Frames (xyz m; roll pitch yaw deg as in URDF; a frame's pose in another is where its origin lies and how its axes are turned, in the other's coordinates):
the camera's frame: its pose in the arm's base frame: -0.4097 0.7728 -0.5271 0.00 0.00 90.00
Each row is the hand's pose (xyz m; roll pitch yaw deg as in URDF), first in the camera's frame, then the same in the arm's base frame.
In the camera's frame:
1: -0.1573 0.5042 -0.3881 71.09 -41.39 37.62
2: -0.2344 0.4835 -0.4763 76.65 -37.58 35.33
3: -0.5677 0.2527 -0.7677 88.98 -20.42 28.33
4: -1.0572 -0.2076 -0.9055 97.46 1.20 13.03
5: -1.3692 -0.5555 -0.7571 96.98 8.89 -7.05
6: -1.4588 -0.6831 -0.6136 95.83 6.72 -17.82
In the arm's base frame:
1: -0.9139 0.6155 -0.9152 71.09 -41.39 127.62
2: -0.8932 0.5384 -1.0034 76.65 -37.58 125.33
3: -0.6624 0.2051 -1.2948 88.98 -20.42 118.33
4: -0.2021 -0.2844 -1.4326 97.46 1.20 103.03
5: 0.1458 -0.5964 -1.2842 96.98 8.89 82.95
6: 0.2734 -0.6860 -1.1407 95.83 6.72 72.18

